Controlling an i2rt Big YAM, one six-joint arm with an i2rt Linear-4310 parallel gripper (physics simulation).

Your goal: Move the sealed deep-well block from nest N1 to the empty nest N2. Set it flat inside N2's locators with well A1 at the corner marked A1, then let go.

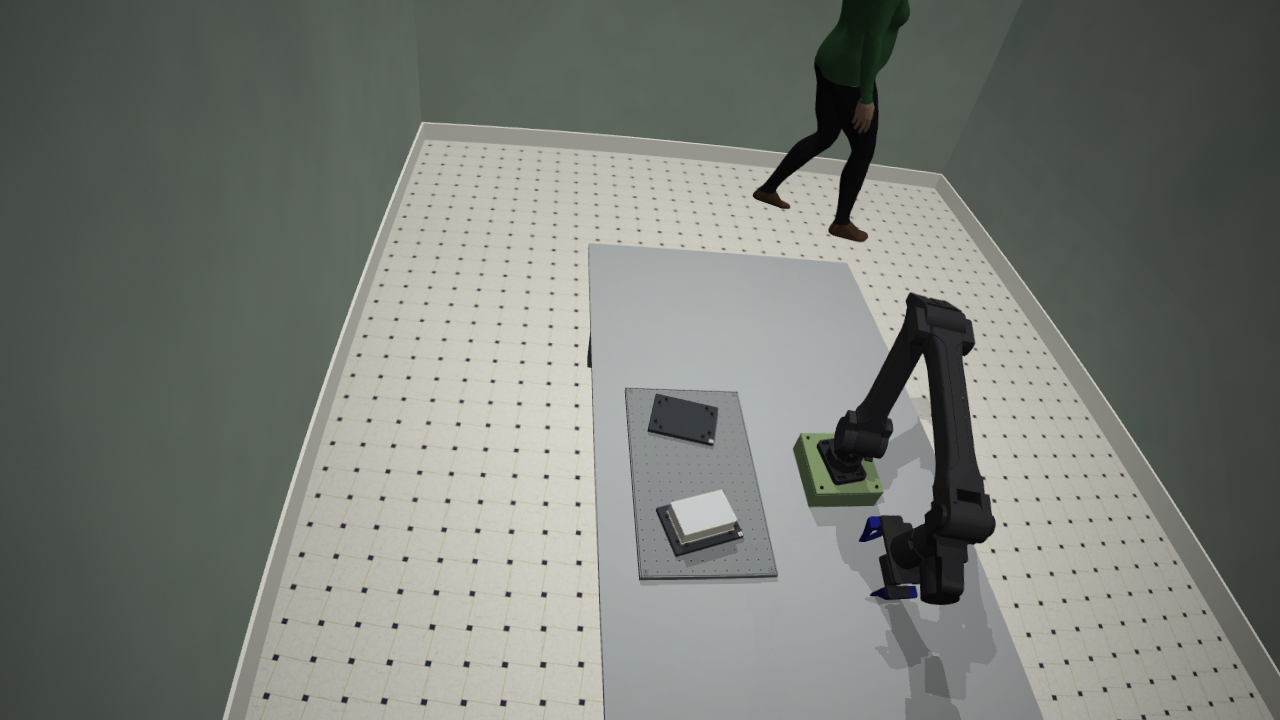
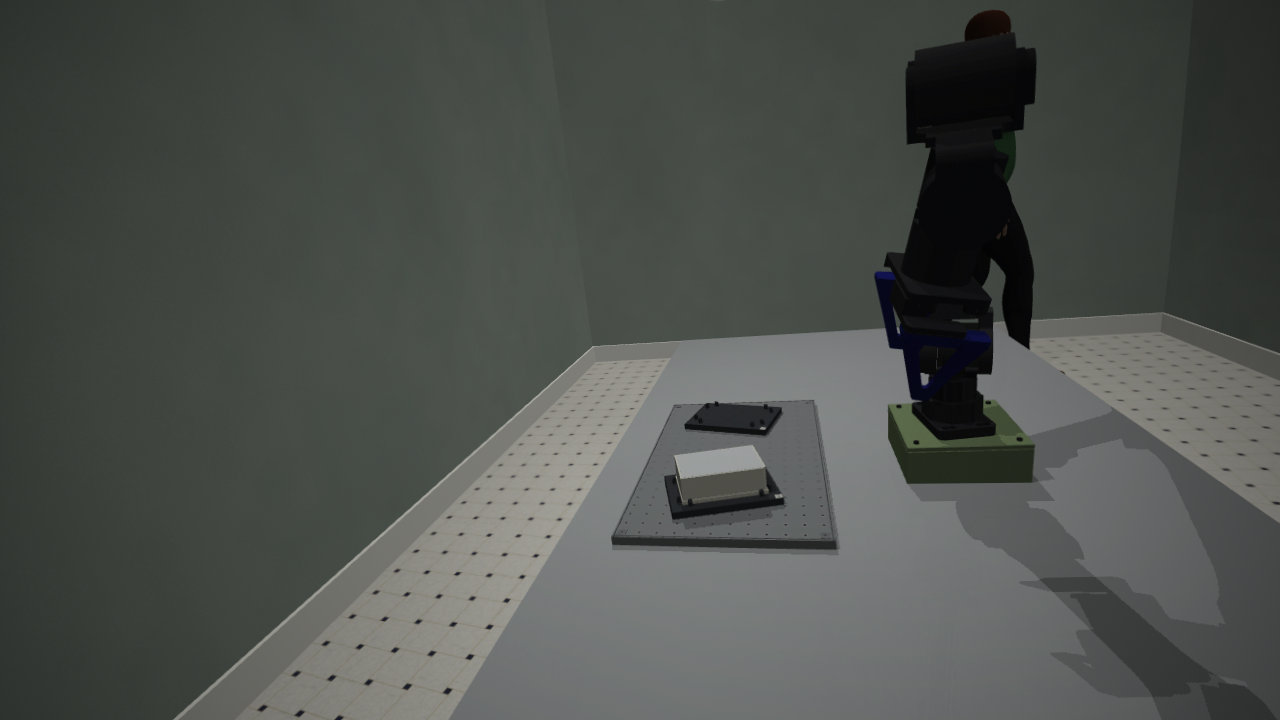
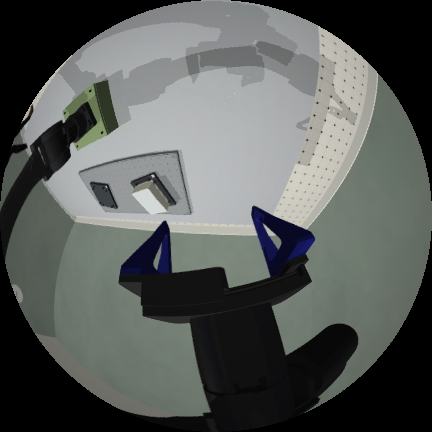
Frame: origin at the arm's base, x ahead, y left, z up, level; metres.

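Seen in the pictures: gripper, fingertip midpoint: (image 1: 867,567) (image 2: 907,372) (image 3: 209,216); arm's base, origin of the base link: (image 1: 840,462) (image 2: 951,422) (image 3: 81,121).
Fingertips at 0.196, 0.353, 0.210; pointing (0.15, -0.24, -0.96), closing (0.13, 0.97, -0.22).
Pixels of each thing's top centre, then the offset from my fingertips to it, as dx, dy, dz. Level surfaces: height alone.
- dark nest N1, middle of its top: (image 2: 719,480) (image 1: 701,519) (image 3: 151,195) +0.180, -0.274, -0.238
- grey perforated board, middle of its top: (image 2: 733,454) (image 1: 695,473) (image 3: 125,191) +0.149, -0.408, -0.259
- table, its level: dz -0.273
The white, cream-sided deep-well block (image 1: 704,514) (image 2: 720,474) (image 3: 151,199) sits on the dark nest N1 (image 1: 669,537) (image 2: 729,510). The other dark nest, N2 (image 1: 682,419) (image 2: 733,418) (image 3: 104,195), is bare, with small locator posts near its corners, and is turned at a different angle from N1. Each nest has a small white mark at one corner; no lettering is readable, and well A1 cannot be made out. My gripper (image 1: 868,566) (image 2: 907,370) (image 3: 209,216) is open and empty, its blue fingers wide apart. It hangs above the table, well away from the block.
Both nests stand on a grey perforated board (image 1: 707,474) (image 2: 805,528) (image 3: 184,200). The arm's green base block (image 1: 832,497) (image 2: 971,465) (image 3: 106,107) stands on the table (image 1: 716,313) beside the board. A person in green (image 1: 850,53) is beyond the table's far end.
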